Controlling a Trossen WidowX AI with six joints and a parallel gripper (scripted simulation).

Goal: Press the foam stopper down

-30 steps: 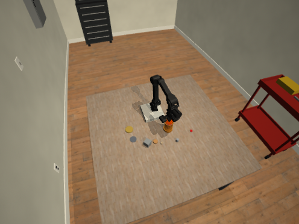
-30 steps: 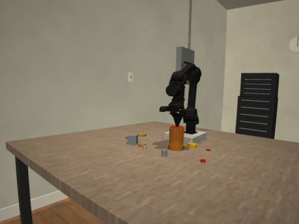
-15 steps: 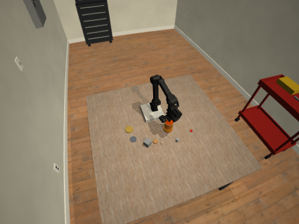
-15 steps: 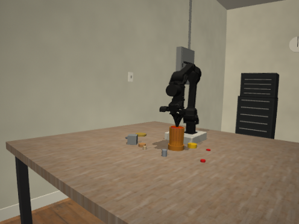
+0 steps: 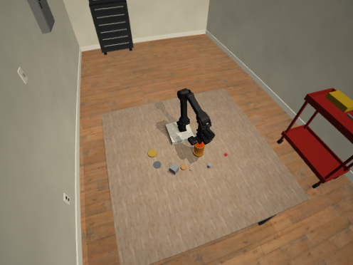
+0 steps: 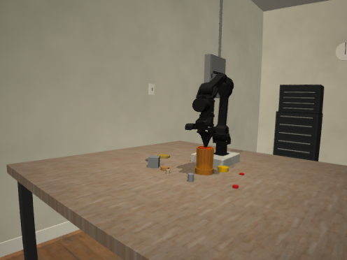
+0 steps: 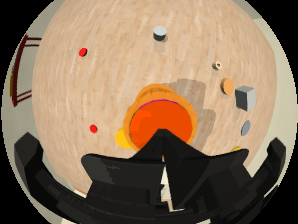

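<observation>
The orange foam stopper is 40 mm below my hand. From my hand the other things lie so: small tan disc 100 mm ahead, 150 mm to the right, 140 mm below; yellow disc 90 mm behind, 40 mm to the left, 140 mm below; small grey cylinder 140 mm ahead, 40 mm to the left, 140 mm below.
</observation>
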